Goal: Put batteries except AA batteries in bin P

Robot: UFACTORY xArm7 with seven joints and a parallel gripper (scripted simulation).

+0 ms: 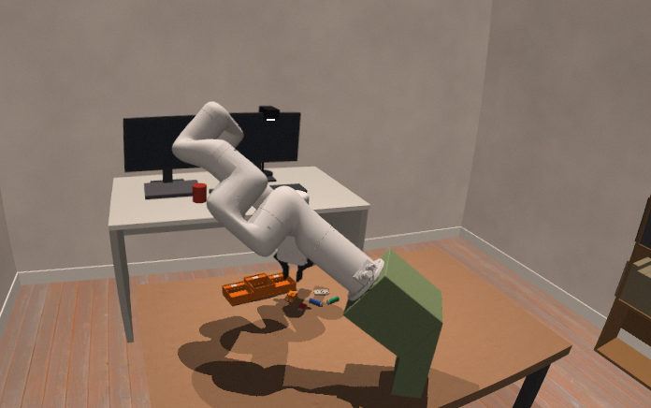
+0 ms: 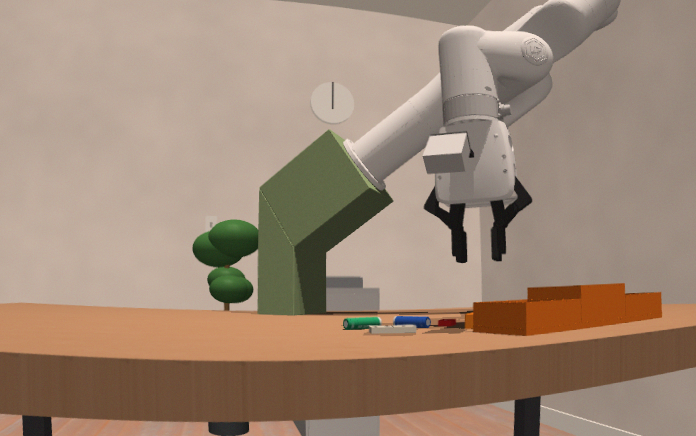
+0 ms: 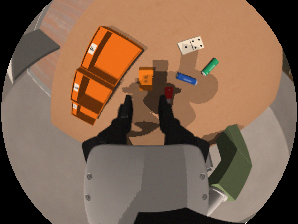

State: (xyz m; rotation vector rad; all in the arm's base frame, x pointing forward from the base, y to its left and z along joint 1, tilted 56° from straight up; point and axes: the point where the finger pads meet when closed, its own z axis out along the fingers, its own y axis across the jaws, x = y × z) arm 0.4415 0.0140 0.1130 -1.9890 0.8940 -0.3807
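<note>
Right now my hand is 10 mm past the orange block-shaped battery and 90 mm above it. The rest, counted from my hand: blue battery (40 mm behind, 80 mm to the right, 90 mm below); small red battery (70 mm behind, 20 mm to the right, 100 mm below); flat white piece (20 mm ahead, 120 mm to the right, 90 mm below).
</note>
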